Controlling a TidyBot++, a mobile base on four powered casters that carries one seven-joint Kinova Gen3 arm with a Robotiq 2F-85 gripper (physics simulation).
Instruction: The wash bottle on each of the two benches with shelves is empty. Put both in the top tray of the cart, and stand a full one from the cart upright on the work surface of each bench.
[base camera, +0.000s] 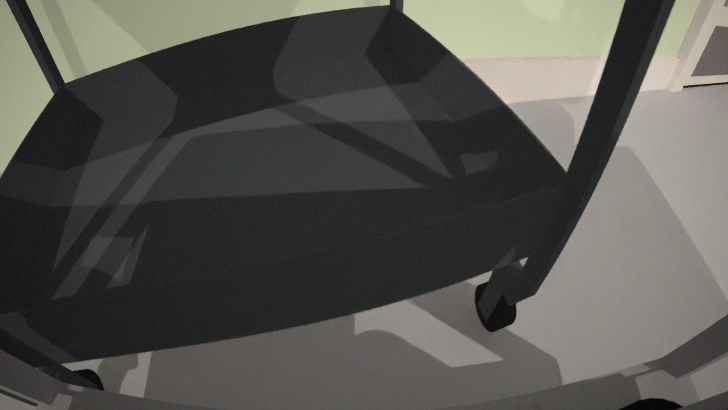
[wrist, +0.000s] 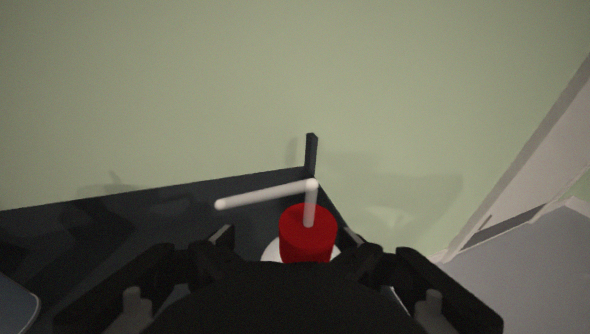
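Places are measured from the arm's base along level axes (x ahead, y left, z up), in metres.
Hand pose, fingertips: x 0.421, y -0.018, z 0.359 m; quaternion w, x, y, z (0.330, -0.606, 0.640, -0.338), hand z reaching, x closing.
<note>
Each offset is from my fingertips to the top centre of the thing. "spot": to the spot under its first point. Level surfaces: height alone.
A wash bottle {dy +0.000, dx -0.027, dz +0.081 m} (wrist: 307, 234) with a red cap, a white shoulder and a bent white spout stands in the back right corner of the cart's dark top tray {spot: dy +0.065, dx +0.121, dz -0.045 m} (wrist: 240, 187). My gripper (wrist: 287, 237) is open, with its fingertips on either side of this bottle; the gripper's body hides the bottle's lower part. A second bottle {spot: dy +0.249, dx -0.020, dz -0.065 m} (wrist: 16, 302), bluish-grey, shows in part at the lower left edge of the wrist view. The cart's dark lower tray {dz -0.623 m} (base camera: 285, 244) fills much of the base camera view. The two benches do not show.
A cart post (base camera: 606, 101) rises at the right, with a caster {spot: dy -0.102, dx -0.169, dz -0.712 m} (base camera: 495, 308) below it. A green wall (wrist: 300, 65) stands behind the cart. A pale door or cabinet frame (wrist: 530, 165) (base camera: 700, 45) stands to the right.
</note>
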